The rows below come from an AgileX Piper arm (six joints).
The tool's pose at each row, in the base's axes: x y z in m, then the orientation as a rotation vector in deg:
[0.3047, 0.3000, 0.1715, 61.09, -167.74, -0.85]
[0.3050, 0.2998, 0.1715, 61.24, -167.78, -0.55]
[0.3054, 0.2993, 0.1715, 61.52, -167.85, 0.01]
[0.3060, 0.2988, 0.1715, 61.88, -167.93, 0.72]
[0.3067, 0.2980, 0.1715, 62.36, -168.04, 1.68]
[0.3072, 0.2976, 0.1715, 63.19, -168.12, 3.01]
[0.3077, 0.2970, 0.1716, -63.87, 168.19, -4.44]
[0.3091, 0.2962, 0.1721, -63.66, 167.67, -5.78]
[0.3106, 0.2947, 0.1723, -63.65, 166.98, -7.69]
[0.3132, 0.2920, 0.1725, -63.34, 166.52, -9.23]
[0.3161, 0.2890, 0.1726, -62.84, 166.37, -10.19]
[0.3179, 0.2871, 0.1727, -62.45, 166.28, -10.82]
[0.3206, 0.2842, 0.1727, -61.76, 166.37, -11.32]
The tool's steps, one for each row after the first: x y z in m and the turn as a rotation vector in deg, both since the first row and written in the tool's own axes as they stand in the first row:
[-0.0001, -0.0003, 0.0000, 0.21, -0.02, -0.08]
[-0.0001, -0.0010, 0.0000, 0.61, -0.04, -0.23]
[-0.0002, -0.0018, 0.0000, 1.10, -0.07, -0.42]
[-0.0002, -0.0028, -0.0001, 1.78, -0.12, -0.68]
[-0.0004, -0.0034, -0.0001, 2.71, -0.19, -1.15]
[-0.0004, -0.0042, -0.0002, 3.70, -0.26, -1.53]
[-0.0009, -0.0057, -0.0007, 4.70, -0.45, -1.51]
[-0.0011, -0.0078, -0.0010, 6.06, -0.57, -1.65]
[-0.0013, -0.0116, -0.0012, 7.16, -0.66, -1.56]
[-0.0016, -0.0157, -0.0014, 7.83, -0.70, -1.28]
[-0.0018, -0.0183, -0.0016, 8.28, -0.73, -1.07]
[-0.0020, -0.0223, -0.0016, 8.63, -0.74, -0.62]

